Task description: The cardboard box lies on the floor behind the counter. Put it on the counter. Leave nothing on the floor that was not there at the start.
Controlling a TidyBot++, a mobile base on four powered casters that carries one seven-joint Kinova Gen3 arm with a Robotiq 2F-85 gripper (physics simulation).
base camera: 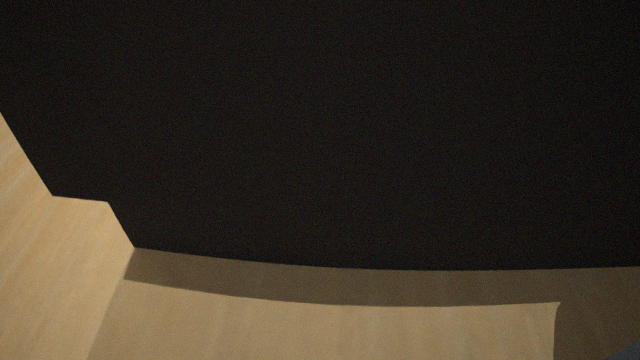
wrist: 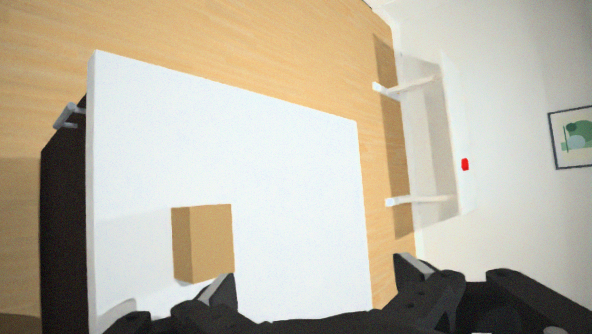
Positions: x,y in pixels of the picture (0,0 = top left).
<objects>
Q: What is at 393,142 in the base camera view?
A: A counter.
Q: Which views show the cardboard box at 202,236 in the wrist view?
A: The wrist view only.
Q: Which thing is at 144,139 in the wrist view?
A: A counter.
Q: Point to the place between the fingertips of my gripper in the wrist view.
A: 315,281
</objects>
